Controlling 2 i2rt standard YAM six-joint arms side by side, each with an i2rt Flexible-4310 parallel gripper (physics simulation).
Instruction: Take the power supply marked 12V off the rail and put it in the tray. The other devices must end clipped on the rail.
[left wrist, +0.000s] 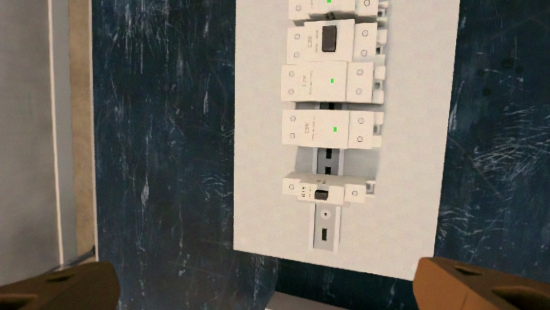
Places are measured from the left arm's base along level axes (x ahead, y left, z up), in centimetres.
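Pixels of known places: left gripper, fingertip midpoint: (267, 273).
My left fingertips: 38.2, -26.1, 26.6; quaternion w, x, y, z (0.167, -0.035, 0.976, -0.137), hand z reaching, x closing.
Observation:
Behind a point stands the place of what it marks, as x, y, z.
A white power supply (320, 81) @[40.8, -34.0, 6.3] with a green light, its mark reading like 12V, sits on the rail (324, 242) @[38.8, -15.7, 0.6], close against a breaker marked C20 (345, 42) @[38.9, -37.6, 6.5]. Another power supply (322, 129) @[40.0, -29.5, 6.1] with a green light sits below it in the view, across a small gap; its mark is hard to read. A narrow breaker (334, 193) @[38.0, -23.6, 6.5] with a dark switch sits near the rail's lower end. Part of another green-lit device (340, 6) @[39.8, -40.8, 6.3] shows at the top edge. My left gripper (267, 273) @[38.2, -26.1, 26.6] is wide open, its fingers at the lower corners, apart from the devices. My right gripper and the tray cannot be made out.
The rail is on a pale board (265, 150) @[47.5, -25.8, 0.6] on a dark blue, scratched table top (165, 125) @[63.9, -26.9, -1.5]. A grey surface (25, 125) lies beyond the table's left edge. The edge of a pale object (295, 302) @[41.4, -6.2, -0.2] shows at the bottom.

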